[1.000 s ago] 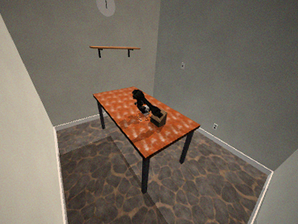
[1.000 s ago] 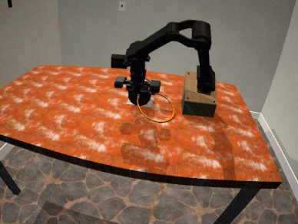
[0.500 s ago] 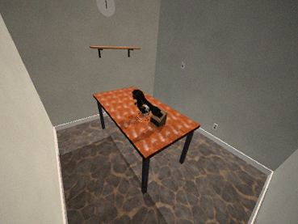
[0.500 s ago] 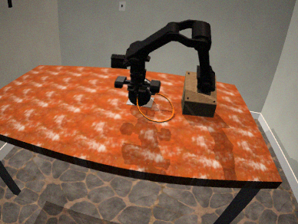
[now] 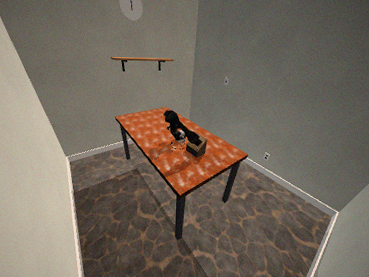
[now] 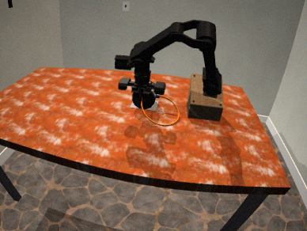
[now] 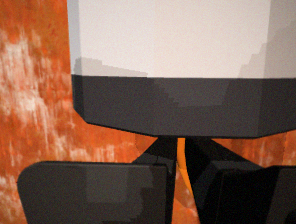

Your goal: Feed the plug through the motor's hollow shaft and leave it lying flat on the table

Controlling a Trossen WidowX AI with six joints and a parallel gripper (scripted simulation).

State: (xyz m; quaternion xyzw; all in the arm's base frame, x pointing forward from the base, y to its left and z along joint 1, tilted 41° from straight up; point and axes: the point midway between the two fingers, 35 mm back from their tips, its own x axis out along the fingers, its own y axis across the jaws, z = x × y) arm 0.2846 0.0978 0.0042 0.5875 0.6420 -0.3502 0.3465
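My gripper is now 40 mm to the left of the grey plug and 30 mm above it.
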